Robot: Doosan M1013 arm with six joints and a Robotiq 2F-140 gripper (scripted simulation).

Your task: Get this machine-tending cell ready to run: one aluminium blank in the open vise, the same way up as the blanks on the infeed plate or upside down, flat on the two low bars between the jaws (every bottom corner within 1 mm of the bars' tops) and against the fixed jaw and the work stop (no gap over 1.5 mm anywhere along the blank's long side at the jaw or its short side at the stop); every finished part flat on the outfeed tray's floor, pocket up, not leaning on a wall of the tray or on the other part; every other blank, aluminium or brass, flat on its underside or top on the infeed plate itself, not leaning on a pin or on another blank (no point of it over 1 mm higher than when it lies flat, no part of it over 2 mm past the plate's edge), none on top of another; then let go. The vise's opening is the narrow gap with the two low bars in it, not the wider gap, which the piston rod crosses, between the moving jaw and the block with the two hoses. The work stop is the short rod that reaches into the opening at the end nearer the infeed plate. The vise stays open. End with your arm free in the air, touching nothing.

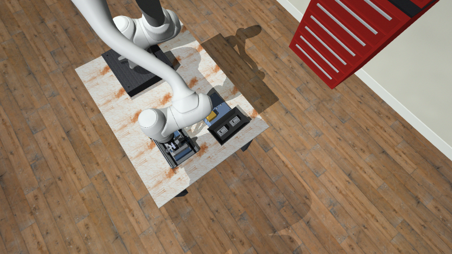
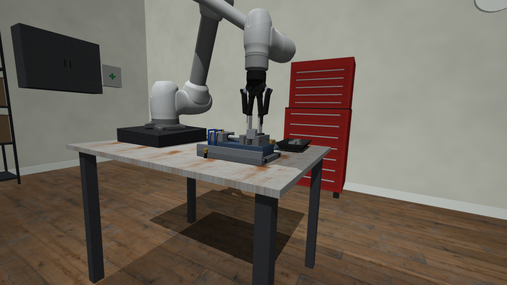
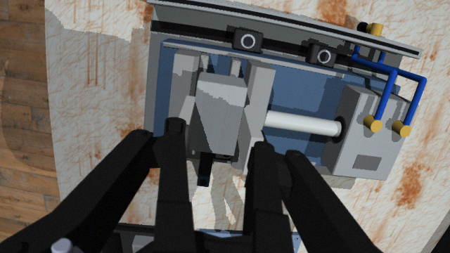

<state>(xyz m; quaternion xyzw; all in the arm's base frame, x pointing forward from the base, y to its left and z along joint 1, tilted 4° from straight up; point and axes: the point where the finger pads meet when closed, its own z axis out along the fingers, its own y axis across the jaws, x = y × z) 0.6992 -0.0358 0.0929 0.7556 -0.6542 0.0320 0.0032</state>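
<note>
Now: the aluminium blank 4 cm below my hand. The rest, counted from my hand: moving jaw (6 cm below, 3 cm behind); then piston rod (9 cm behind, 6 cm below, 1 cm to the right); then work stop (5 cm to the left, 5 cm below, 1 cm behind).
</note>
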